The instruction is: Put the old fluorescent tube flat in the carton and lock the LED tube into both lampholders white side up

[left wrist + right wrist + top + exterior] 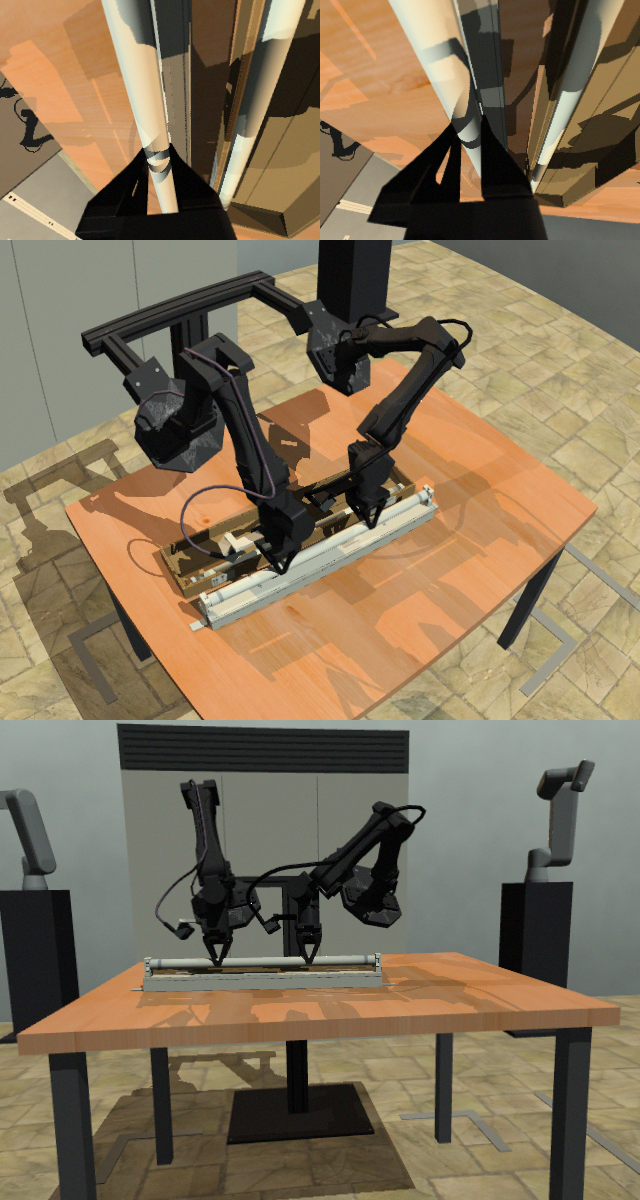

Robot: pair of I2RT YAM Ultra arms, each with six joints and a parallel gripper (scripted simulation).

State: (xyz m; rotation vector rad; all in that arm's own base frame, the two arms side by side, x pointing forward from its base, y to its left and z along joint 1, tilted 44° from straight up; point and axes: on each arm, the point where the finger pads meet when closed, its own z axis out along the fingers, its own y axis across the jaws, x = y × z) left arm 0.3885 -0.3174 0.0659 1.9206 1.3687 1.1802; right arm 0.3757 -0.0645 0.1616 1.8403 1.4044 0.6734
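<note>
The light fixture lies 10 mm behind my left hand, 120 mm to the right of it and 10 mm below it.
Right now my right hand is 120 mm to the right of the light fixture, 10 mm short of it and 10 mm above it.
</note>
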